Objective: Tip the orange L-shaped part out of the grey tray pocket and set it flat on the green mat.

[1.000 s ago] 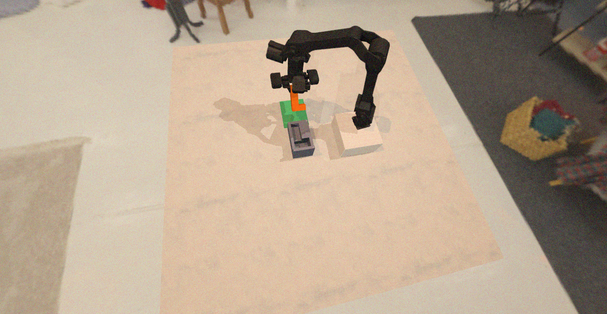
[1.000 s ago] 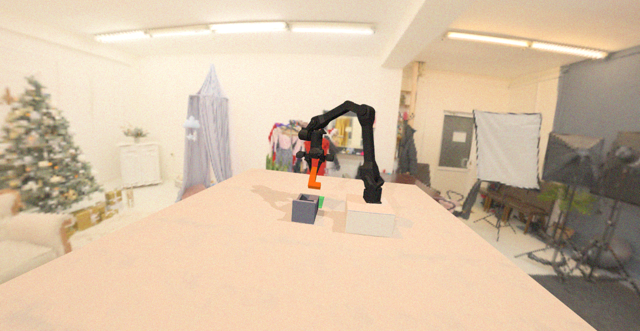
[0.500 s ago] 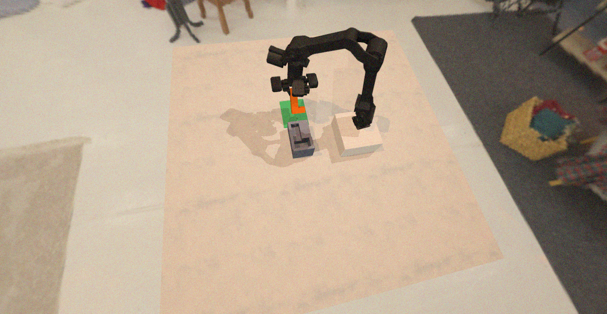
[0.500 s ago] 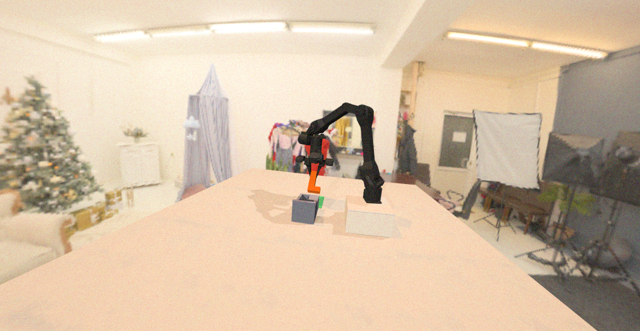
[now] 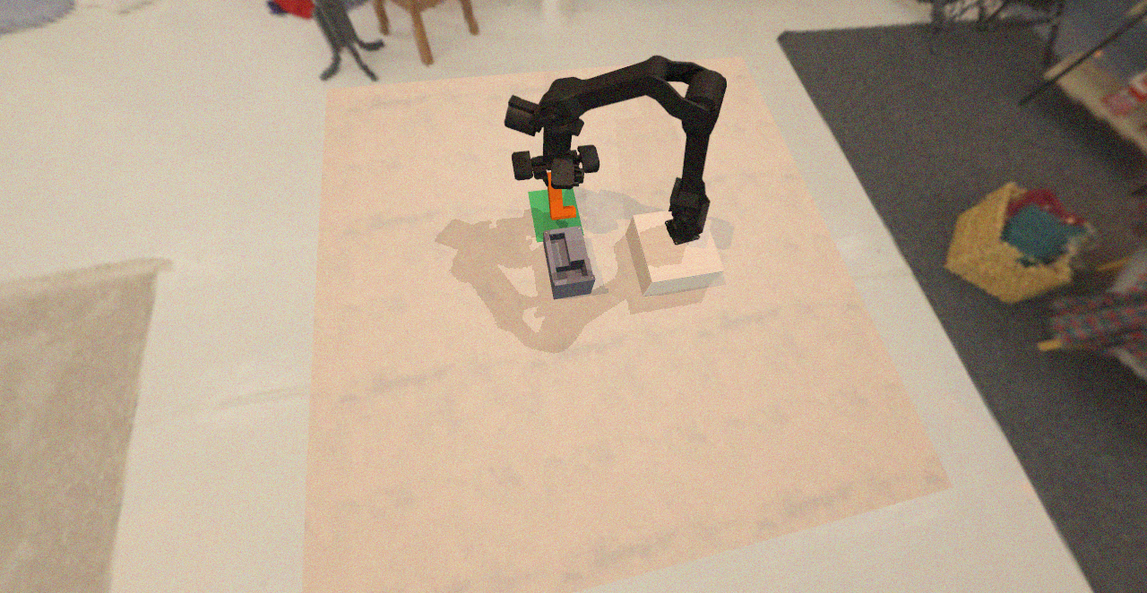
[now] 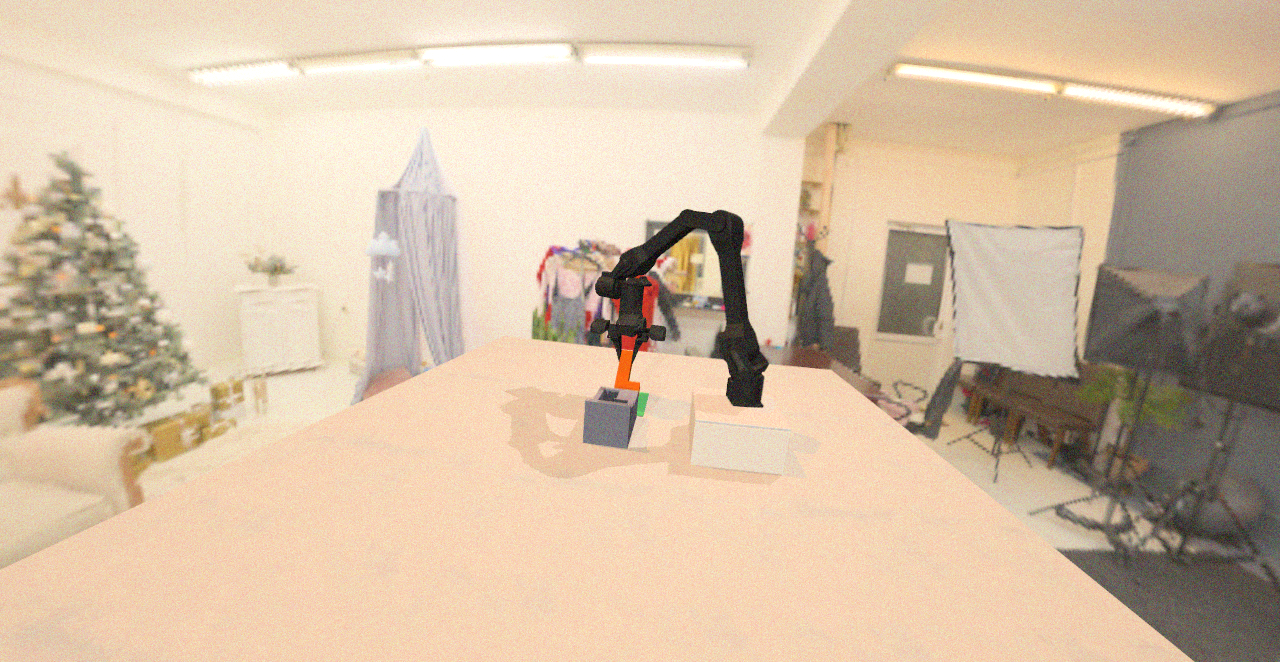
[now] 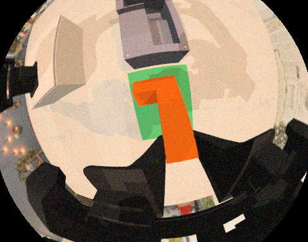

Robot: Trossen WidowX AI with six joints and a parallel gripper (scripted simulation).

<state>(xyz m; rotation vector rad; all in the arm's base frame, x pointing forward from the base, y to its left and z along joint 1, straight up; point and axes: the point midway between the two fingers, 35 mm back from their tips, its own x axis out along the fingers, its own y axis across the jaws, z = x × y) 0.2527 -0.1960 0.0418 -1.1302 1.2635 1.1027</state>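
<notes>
Right now my gripper tip is 2 cm to the right of the green mat and 11 cm above it. Also, from my gripper tip: orange L-shaped part 1 cm behind, 3 cm to the left, 3 cm below.
</notes>
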